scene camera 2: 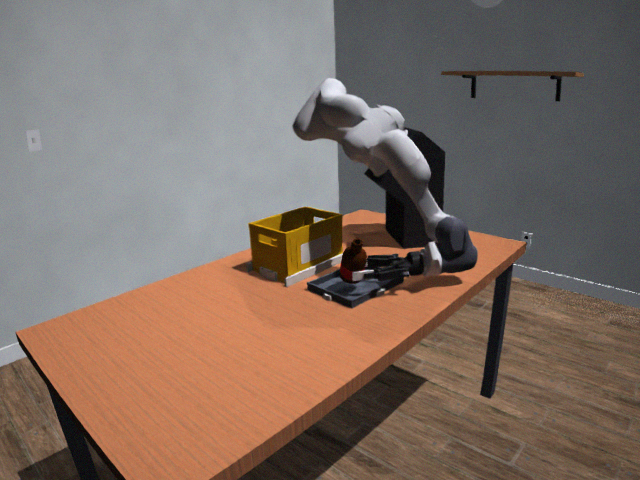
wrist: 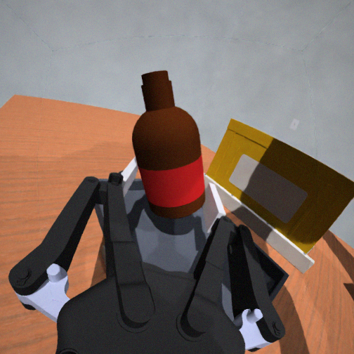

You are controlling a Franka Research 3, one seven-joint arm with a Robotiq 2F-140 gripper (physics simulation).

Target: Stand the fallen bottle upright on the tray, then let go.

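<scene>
The brown bottle (scene camera 2: 354, 256) (wrist: 167, 137) with a red band is upright or nearly so, neck up, over the dark tray (scene camera 2: 351, 301) (wrist: 165, 250). In the scene view its base is at or very close to the tray floor; whether it touches cannot be told. My gripper (scene camera 2: 361, 274) (wrist: 171, 179) reaches in from the right in the scene view and is shut on the bottle, with light fingertip pads on both sides of its lower part. The arm comes in low, and the fingers point nearly level.
A yellow crate (scene camera 2: 268, 258) (wrist: 220, 155) stands beside the tray, with a white strip (scene camera 2: 312, 271) (wrist: 285, 245) along its base between them. A dark block (scene camera 2: 413, 227) stands behind the arm on the wooden table (scene camera 2: 232, 361) (wrist: 60, 130).
</scene>
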